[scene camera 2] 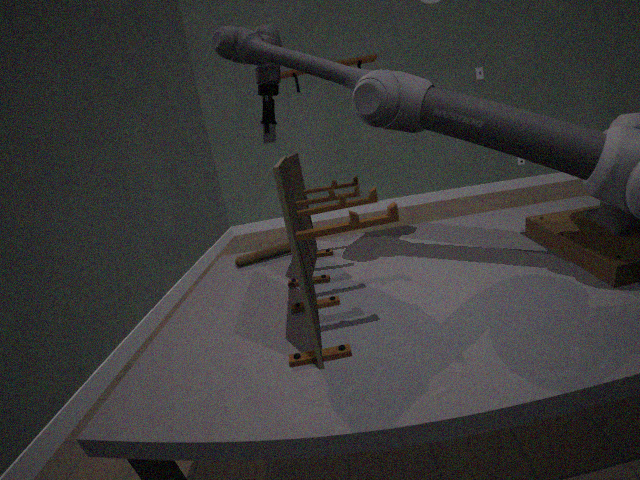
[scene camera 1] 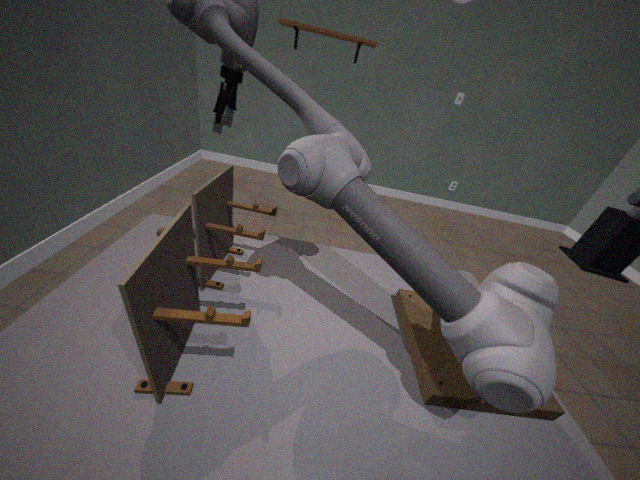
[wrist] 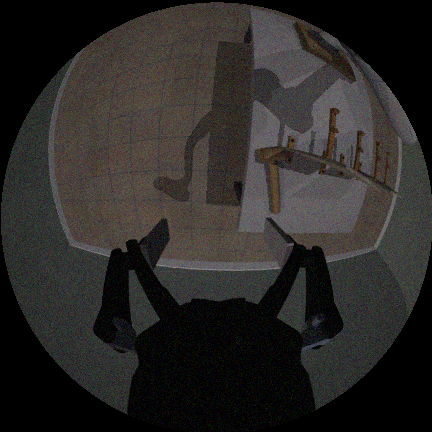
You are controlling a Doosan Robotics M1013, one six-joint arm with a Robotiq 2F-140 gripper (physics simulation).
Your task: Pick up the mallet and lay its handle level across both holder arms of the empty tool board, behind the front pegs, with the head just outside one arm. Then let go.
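Observation:
The mallet lies on the table behind the boards; its pale wooden handle and its head show in the wrist view. Board hides the head in scene camera 2. Two upright tool boards, a near one and a far one, stand in line. Each has two wooden holder arms, such as the nearest arm, with raised pegs along them and at the tips. No tool lies on the arms. My gripper is open and empty, high above the table and well clear of the mallet.
The arm's base stands on a wooden block across the table from the boards. Wooden feet, such as the near one, stick out under the boards. A wooden rail hangs on the back wall. The table edge shows.

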